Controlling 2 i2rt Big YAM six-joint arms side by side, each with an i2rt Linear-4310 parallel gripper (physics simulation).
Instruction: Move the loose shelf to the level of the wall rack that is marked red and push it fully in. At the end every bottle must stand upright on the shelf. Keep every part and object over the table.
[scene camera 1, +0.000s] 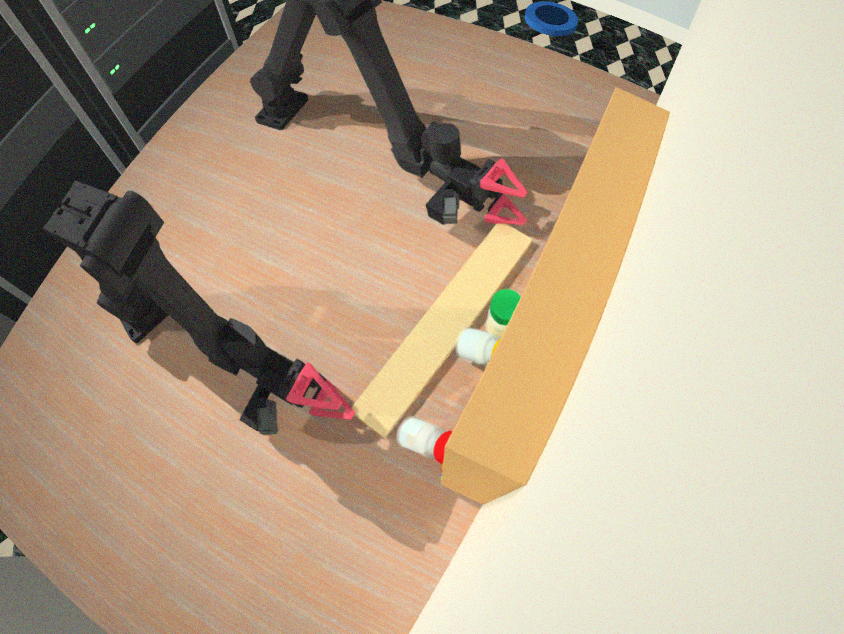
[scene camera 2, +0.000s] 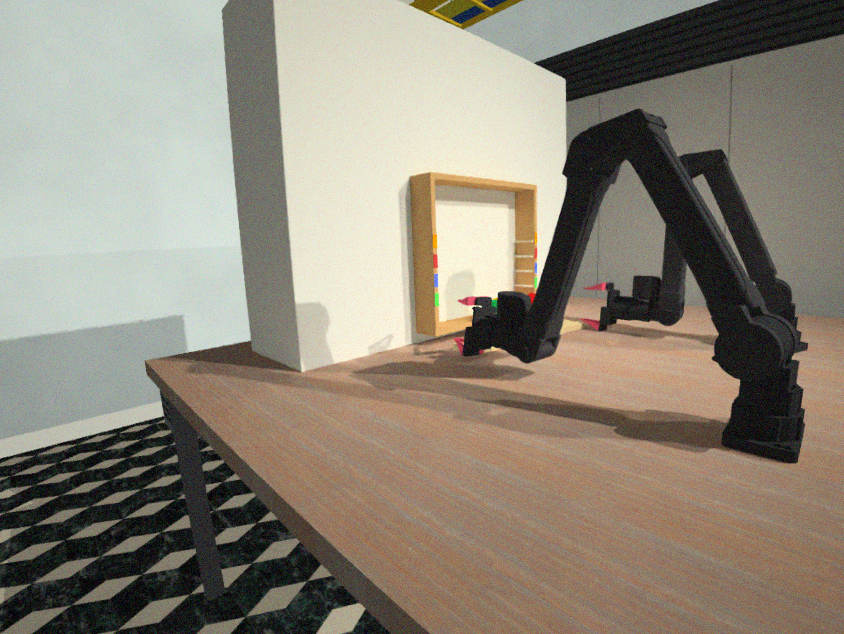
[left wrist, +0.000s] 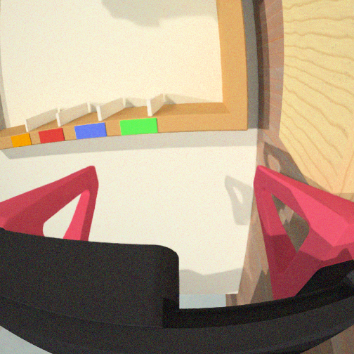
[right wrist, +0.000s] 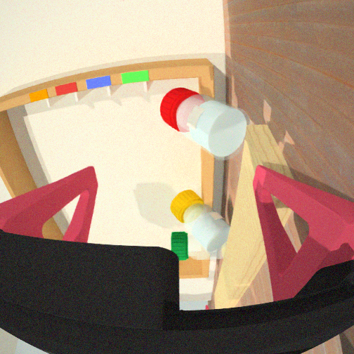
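The loose pale shelf (scene camera 1: 443, 330) (left wrist: 320, 90) (right wrist: 245, 225) lies on the table in front of the wall rack (scene camera 1: 579, 272) (scene camera 2: 423, 272) (left wrist: 234, 75) (right wrist: 207, 175). The rack's red mark (scene camera 2: 435, 261) (left wrist: 51, 135) (right wrist: 66, 89) is second from the top. The red-capped bottle (scene camera 1: 419, 436) (right wrist: 220, 127) and yellow-capped bottle (scene camera 1: 474, 346) (right wrist: 209, 232) lie tipped, caps toward the wall. The green-capped bottle (scene camera 1: 504, 307) (right wrist: 179, 246) looks upright between shelf and rack, partly hidden. My left gripper (scene camera 1: 524, 208) (scene camera 2: 458, 320) (left wrist: 175, 174) is open near the shelf's upper end. My right gripper (scene camera 1: 349, 409) (scene camera 2: 584, 305) (right wrist: 174, 174) is open beside its lower end.
The white wall (scene camera 1: 716, 341) (scene camera 2: 354, 204) (left wrist: 200, 200) stands directly behind the rack. The table edge (scene camera 2: 286, 508) runs along the lower left in scene camera 2. Orange, blue (left wrist: 90, 131) and green marks also show on the rack, with small white ledges beside them.
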